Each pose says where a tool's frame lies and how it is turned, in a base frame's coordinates. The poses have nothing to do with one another.
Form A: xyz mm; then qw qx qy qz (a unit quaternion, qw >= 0).
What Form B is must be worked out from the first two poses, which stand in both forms.
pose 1, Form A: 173.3, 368.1, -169.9, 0.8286, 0.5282, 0.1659, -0.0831
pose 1, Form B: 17.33, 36.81, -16.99, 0.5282, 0.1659, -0.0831, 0.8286
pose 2, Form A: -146.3, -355.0, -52.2, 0.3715, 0.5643, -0.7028, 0.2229
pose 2, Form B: -14.63, -35.50, -5.22, 0.5643, -0.7028, 0.2229, 0.3715
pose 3, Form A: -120.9, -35.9, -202.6, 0.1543, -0.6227, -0.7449, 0.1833
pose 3, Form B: -12.09, -3.59, -20.26, -0.6227, -0.7449, 0.1833, 0.1543
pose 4, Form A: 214.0, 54.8, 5.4, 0.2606, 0.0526, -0.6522, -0.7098
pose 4, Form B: 21.40, 5.48, 0.54, 0.0526, -0.6522, -0.7098, 0.2606
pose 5, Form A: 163.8, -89.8, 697.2, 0.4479, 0.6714, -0.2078, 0.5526
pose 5, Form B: 16.38, -8.98, 69.72, 0.6714, -0.2078, 0.5526, 0.4479
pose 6, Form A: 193.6, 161.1, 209.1, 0.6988, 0.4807, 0.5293, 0.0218
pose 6, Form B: 19.36, 16.11, 20.91, 0.4807, 0.5293, 0.0218, 0.6988
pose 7, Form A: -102.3, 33.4, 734.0, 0.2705, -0.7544, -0.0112, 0.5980
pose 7, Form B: -10.23, 3.34, 73.40, -0.7544, -0.0112, 0.5980, 0.2705
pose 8, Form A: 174.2, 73.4, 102.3, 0.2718, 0.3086, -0.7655, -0.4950
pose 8, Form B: 17.42, 7.34, 10.23, 0.3086, -0.7655, -0.4950, 0.2718
